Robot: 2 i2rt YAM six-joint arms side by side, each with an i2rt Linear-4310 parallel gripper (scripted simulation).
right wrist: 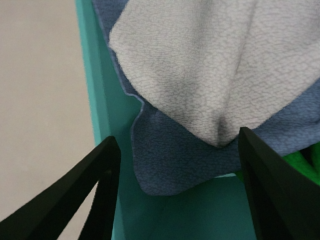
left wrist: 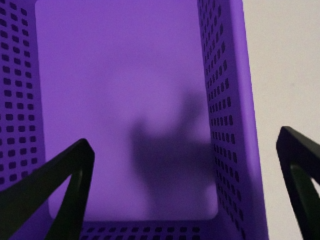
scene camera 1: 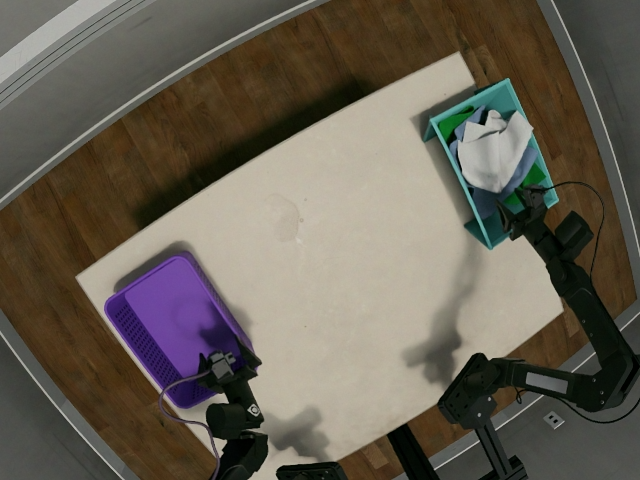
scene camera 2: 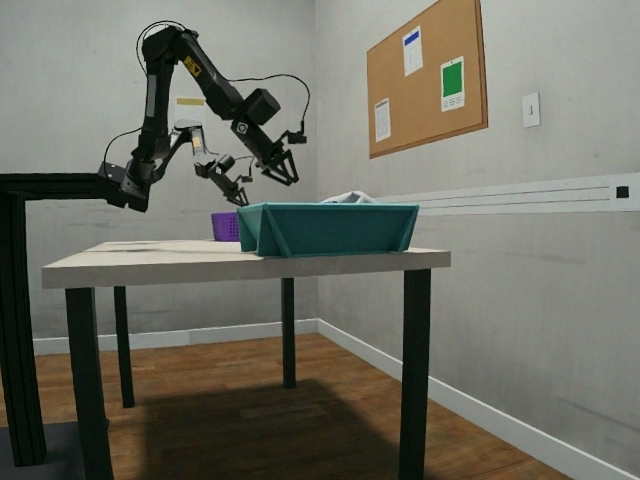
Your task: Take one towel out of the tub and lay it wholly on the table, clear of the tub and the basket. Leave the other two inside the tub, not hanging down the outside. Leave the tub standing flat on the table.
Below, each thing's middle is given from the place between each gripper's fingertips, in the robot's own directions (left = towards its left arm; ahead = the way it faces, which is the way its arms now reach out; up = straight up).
Labels:
Now: right hand (scene camera 1: 505,194) 12 cm above the teal tub (scene camera 2: 286,230), 6 cm to the left of it and 6 cm short of it. Round my right hand: purple basket (scene camera 1: 166,320): 83 cm to the left, 12 cm below, 10 cm ahead.
Right now the purple basket is 5 cm ahead of my left hand, 8 cm to the left of it and 10 cm below it. Round my left hand: teal tub: 1 cm ahead, 81 cm to the right, 10 cm below.

